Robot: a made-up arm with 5 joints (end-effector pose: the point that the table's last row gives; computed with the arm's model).
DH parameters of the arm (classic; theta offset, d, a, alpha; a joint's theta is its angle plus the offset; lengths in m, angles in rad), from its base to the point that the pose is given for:
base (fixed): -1.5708 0.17 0 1.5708
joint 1: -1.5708 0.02 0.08 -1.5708
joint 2: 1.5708 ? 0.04 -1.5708
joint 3: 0 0.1 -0.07 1.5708
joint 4: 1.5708 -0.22 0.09 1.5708
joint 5: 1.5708 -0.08 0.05 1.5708
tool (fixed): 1.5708 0.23 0 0
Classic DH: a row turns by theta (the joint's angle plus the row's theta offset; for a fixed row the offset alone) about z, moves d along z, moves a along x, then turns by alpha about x.
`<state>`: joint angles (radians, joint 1 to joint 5).
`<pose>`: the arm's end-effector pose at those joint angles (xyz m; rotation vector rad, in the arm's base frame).
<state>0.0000 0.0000 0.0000 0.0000 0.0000</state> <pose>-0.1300 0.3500 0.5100 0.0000 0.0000 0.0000</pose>
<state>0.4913 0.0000 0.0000 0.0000 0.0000</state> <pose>-0.1300 0.4690 0.3047 -0.4913 0.0000 0.0000</pose>
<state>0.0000 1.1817 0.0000 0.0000 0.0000</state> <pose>-0.4503 0.3500 0.1475 0.0000 -1.1817 0.0000</pose>
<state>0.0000 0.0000 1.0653 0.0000 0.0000</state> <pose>-0.2014 0.1311 0.5100 0.0000 0.0000 1.0653</pose>
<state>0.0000 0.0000 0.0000 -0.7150 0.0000</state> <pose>0.0994 0.3500 0.4841 0.0000 0.7150 0.0000</pose>
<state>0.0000 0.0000 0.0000 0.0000 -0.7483</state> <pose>-0.1300 0.5198 0.4826 -0.7483 0.0000 0.0000</pose>
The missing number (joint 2, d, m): -0.18
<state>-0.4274 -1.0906 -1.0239 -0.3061 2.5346</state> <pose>0.0077 0.4217 0.2220 1.7682 -0.3173 -1.9395</pose>
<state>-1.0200 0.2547 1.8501 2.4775 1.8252</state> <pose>-0.0074 0.1037 0.3177 -0.5069 0.9020 -1.2449</pose>
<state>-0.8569 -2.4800 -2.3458 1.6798 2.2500</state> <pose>-0.0562 0.1810 0.1545 0.7325 0.8632 0.5294</pose>
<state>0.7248 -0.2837 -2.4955 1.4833 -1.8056</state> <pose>0.4134 -0.1821 0.0943 1.0816 -0.3584 1.3981</pose>
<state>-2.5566 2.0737 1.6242 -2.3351 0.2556</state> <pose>0.0641 -0.2414 0.4855 1.2909 0.9595 -0.2091</pose>
